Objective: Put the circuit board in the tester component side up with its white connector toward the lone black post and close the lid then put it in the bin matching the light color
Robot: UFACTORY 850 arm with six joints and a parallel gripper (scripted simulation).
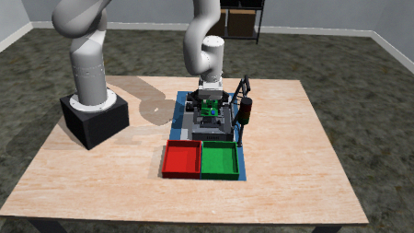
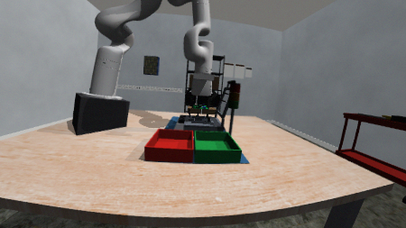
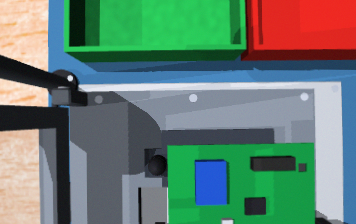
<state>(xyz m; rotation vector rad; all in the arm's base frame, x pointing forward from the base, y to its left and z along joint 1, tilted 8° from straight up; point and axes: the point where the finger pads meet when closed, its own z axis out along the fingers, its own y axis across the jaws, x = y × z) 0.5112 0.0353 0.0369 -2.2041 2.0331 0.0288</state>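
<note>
The dark nest is 6 cm below my hand, 1 cm to the left of it and 1 cm ahead of it. The rest, counted from my hand: clear lid: 13 cm ahead, 5 cm above, 1 cm to the left; then green bin: 20 cm to the right, 12 cm below, 6 cm ahead; then green circuit board: right at my hand.
</note>
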